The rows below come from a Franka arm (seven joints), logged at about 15 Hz.
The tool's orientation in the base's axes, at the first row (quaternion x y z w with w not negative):
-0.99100 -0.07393 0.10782 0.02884
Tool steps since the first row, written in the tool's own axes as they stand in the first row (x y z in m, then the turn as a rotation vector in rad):
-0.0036 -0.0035 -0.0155 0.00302 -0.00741 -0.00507
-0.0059 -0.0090 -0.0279 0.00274 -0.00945 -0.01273
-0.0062 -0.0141 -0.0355 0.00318 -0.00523 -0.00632
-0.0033 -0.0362 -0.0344 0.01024 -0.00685 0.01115
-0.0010 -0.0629 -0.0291 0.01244 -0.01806 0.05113
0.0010 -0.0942 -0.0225 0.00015 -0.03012 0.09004
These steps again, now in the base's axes. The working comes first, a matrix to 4 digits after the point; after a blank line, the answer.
The tool's axes in the first row as the columns of a matrix, in the base's axes (used below as rounded here):
0.9658 0.1403 -0.2180
0.1527 -0.9874 0.0412
-0.2094 -0.0731 -0.9751

-0.0006 0.0023 0.0161 0.00298 0.00757 0.00485
-0.0009 0.0068 0.0291 0.00410 0.00922 0.01253
-0.0002 0.0115 0.0369 0.00372 0.00539 0.00588
-0.0008 0.0338 0.0369 0.00650 0.00879 -0.01252
-0.0034 0.0608 0.0332 -0.00167 0.02184 -0.05114
-0.0073 0.0922 0.0286 -0.02371 0.03347 -0.08563

